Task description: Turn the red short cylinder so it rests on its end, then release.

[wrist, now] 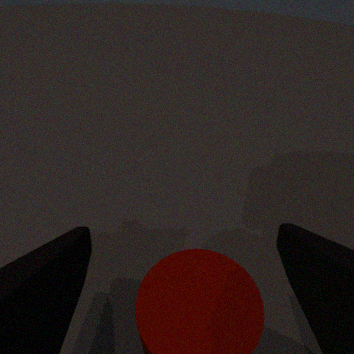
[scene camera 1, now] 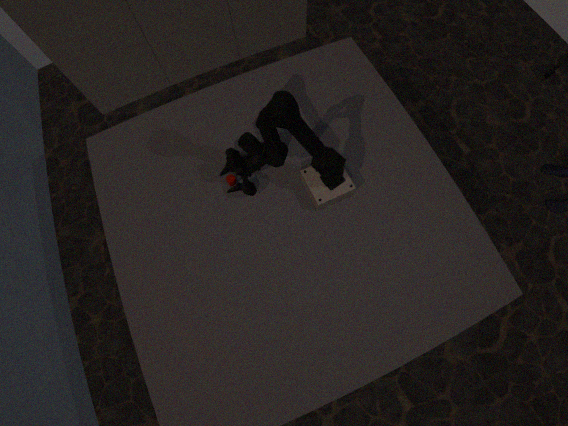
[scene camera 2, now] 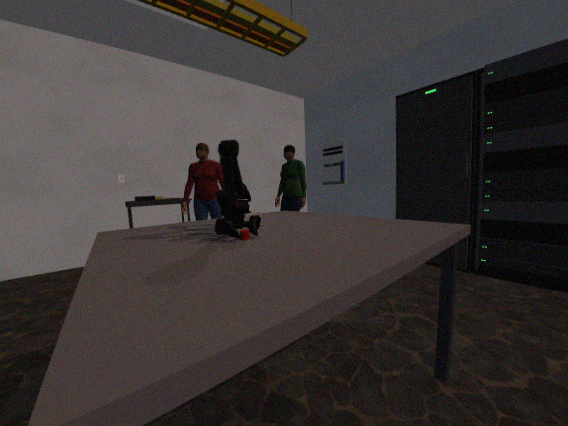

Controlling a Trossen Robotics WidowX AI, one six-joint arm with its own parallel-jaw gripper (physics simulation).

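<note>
The red short cylinder [scene camera 1: 230, 179] [scene camera 2: 244, 234] [wrist: 200, 305] stands upright on the table [scene camera 1: 300, 300] [scene camera 2: 280, 285], its round end facing up. In the wrist view that end shows as a nearly full circle low in the frame, with its lower part cut off. My gripper [scene camera 1: 225, 183] [scene camera 2: 247, 234] [wrist: 185, 236] is open around it, one finger on each side. In the wrist view there is a gap between the cylinder and each finger, the right gap a little wider at the tips. The cylinder's lower side is mostly hidden there.
The arm's pale base plate [scene camera 1: 316, 194] is on the table behind the gripper. Beyond the table stand a person in red [scene camera 2: 205, 180], a person in green [scene camera 2: 292, 177], a small side table [scene camera 2: 160, 202] and dark server cabinets [scene camera 2: 435, 165]. A yellow tray [scene camera 2: 260, 12] hangs overhead.
</note>
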